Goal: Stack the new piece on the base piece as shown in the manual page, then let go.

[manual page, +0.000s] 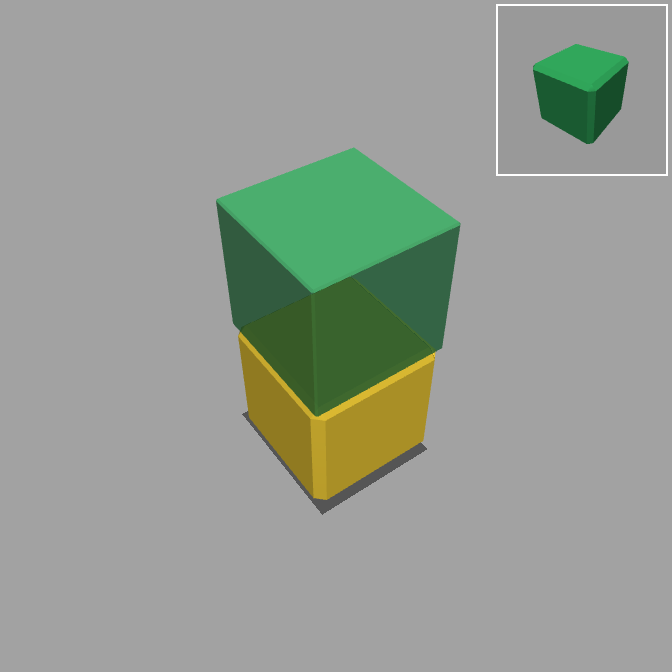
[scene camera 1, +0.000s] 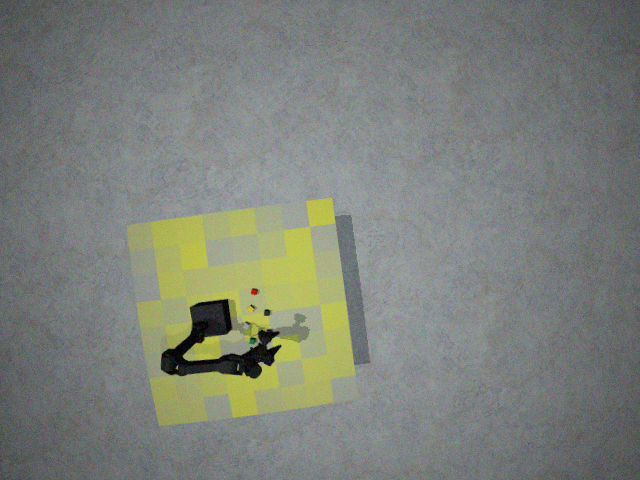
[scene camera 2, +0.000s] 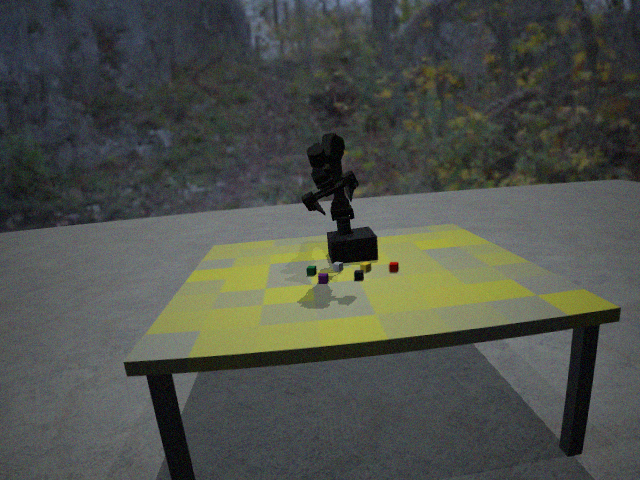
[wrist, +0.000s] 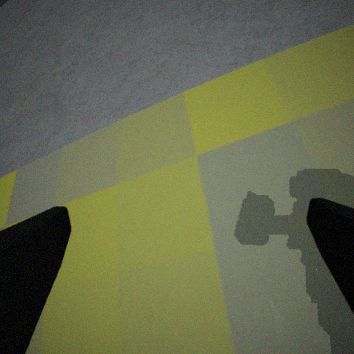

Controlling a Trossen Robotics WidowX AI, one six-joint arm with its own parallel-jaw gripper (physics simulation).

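Places are measured from the arm's base along level axes (x ahead, y left, z up), in millimetres.
Pixels of known places: gripper, fingertip midpoint: (scene camera 1: 280,338) (scene camera 2: 337,207) (wrist: 189,214); arm's base, origin of the base link: (scene camera 1: 202,325) (scene camera 2: 344,232).
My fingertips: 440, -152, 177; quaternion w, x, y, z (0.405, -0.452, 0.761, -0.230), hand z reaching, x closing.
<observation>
For each thing: its top centre in the pictures, then the offset to it from my fingertips, as dx, dy, dz. Level surfaces: height alone.
- red cube, middle of its top: (scene camera 2: 393,263) (scene camera 1: 253,292) -118, +232, -243
- yellow cube, middle of its top: (scene camera 2: 365,263) (scene camera 1: 250,309) -170, +142, -243
- black cube, middle of its top: (scene camera 2: 358,271) (scene camera 1: 266,313) -87, +86, -243
- white cube, middle of its top: (scene camera 2: 337,262) (scene camera 1: 245,326) -230, +53, -243
- green cube, middle of its top: (scene camera 2: 311,266) (scene camera 1: 251,341) -229, -51, -243
- purple cube, middle of its top: (scene camera 2: 323,274) -115, -36, -243
- square table, its level: dz -274
Several small cubes lie apart on the table: a red cube (scene camera 1: 254,291) (scene camera 2: 393,267), a yellow cube (scene camera 1: 251,308) (scene camera 2: 366,267), a black cube (scene camera 1: 267,312) (scene camera 2: 358,275), a white cube (scene camera 1: 246,325) (scene camera 2: 338,266), a green cube (scene camera 1: 252,341) (scene camera 2: 311,270) and a purple cube (scene camera 2: 323,278), mostly hidden by the gripper in scene camera 1. Which are the new piece and the base piece I cannot tell. My gripper (scene camera 1: 279,340) (scene camera 2: 340,204) (wrist: 189,214) is open and empty, high above the table beyond the purple and green cubes. The cubes do not show in the wrist view.
The square table (scene camera 1: 217,279) (scene camera 2: 465,289) (wrist: 150,240) has a yellow and grey checked top. The arm's black base box (scene camera 1: 210,317) (scene camera 2: 352,244) stands beside the cubes. The arm's shadow falls on the table near the purple cube. Grey floor lies beyond the table edges.
</observation>
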